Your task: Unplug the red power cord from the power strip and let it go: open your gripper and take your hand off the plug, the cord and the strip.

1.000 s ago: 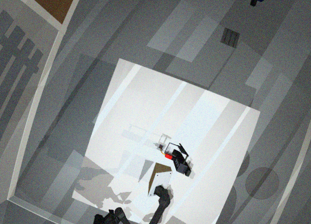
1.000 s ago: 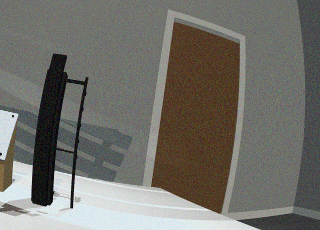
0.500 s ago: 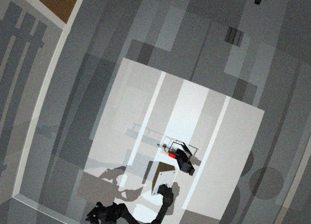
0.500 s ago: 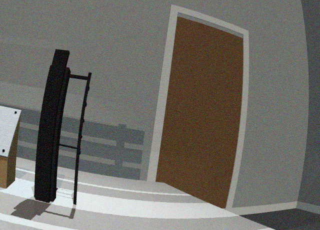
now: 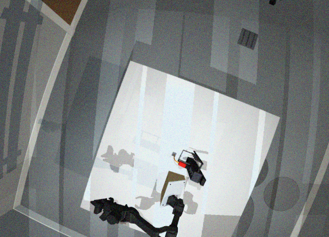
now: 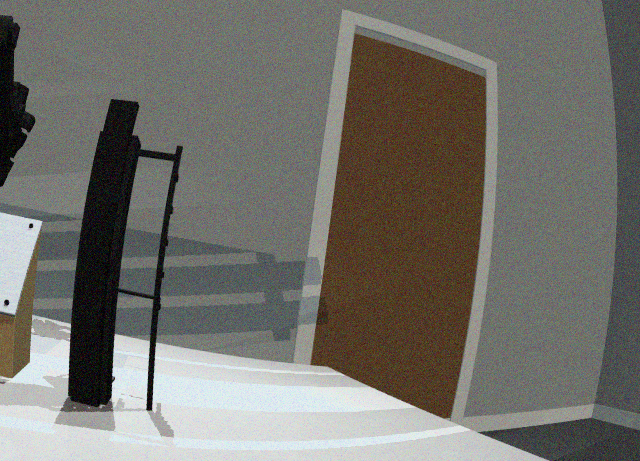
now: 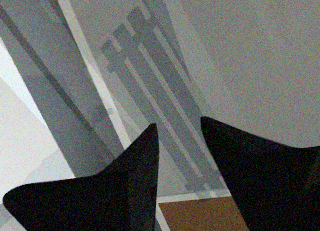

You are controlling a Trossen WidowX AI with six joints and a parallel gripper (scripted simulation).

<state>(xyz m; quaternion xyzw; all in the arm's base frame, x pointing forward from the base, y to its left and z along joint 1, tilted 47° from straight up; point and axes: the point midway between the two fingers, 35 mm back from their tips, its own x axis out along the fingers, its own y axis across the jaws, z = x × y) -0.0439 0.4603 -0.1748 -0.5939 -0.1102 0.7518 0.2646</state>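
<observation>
My gripper tip is 330 mm short of the red plug, 500 mm to the left of it and 180 mm above it. Round my gripper tip: black upright bar (310 mm ahead, 590 mm to the right, 190 mm below).
</observation>
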